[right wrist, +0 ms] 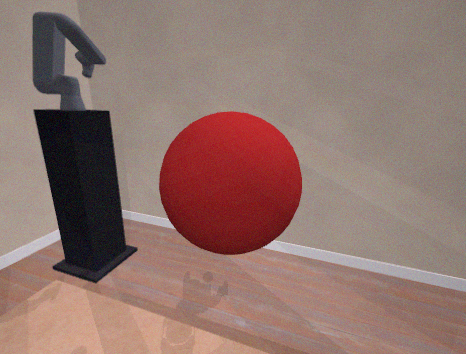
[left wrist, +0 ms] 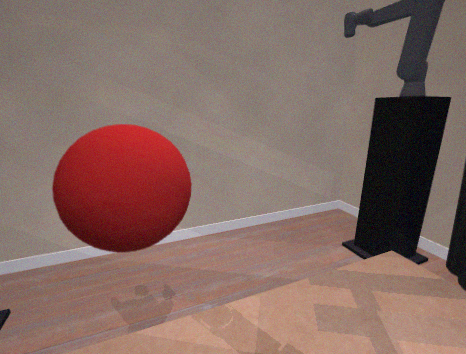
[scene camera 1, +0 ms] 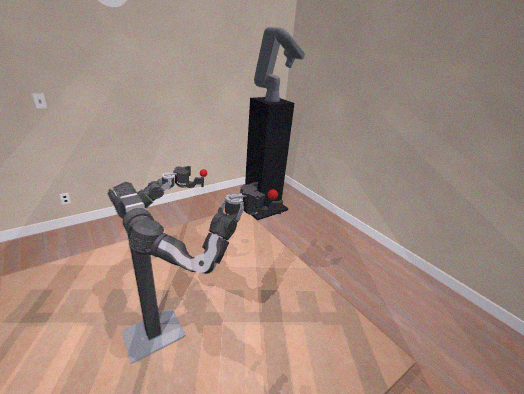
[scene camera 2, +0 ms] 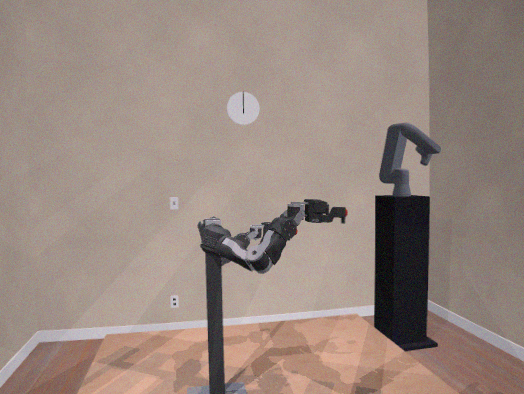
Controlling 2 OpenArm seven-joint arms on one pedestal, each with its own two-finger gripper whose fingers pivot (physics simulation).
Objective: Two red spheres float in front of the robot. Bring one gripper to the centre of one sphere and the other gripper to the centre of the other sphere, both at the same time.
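Observation:
One red sphere (scene camera 1: 203, 173) (scene camera 2: 295, 231) (left wrist: 122, 188) floats at my left gripper (scene camera 1: 199, 178), which is open and empty. In the left wrist view this sphere is large and left of the middle. In scene camera 2 my right arm hides most of this gripper. The other red sphere (scene camera 1: 272, 194) (scene camera 2: 346, 212) (right wrist: 230, 183) floats by the fingertips of my right gripper (scene camera 1: 272, 202) (scene camera 2: 341, 214), which is open and empty. In the right wrist view this sphere is large and close to the middle. In scene camera 2 the right gripper's fingers partly cover it.
A black pillar (scene camera 1: 268, 145) (scene camera 2: 401, 265) (left wrist: 400, 170) (right wrist: 82, 185) bears a grey arm (scene camera 1: 266, 57) (scene camera 2: 393, 152) (left wrist: 420, 40) (right wrist: 47, 55), beyond the grippers near the room's corner. A dark shape (left wrist: 460, 235) stands at the right edge of the left wrist view.

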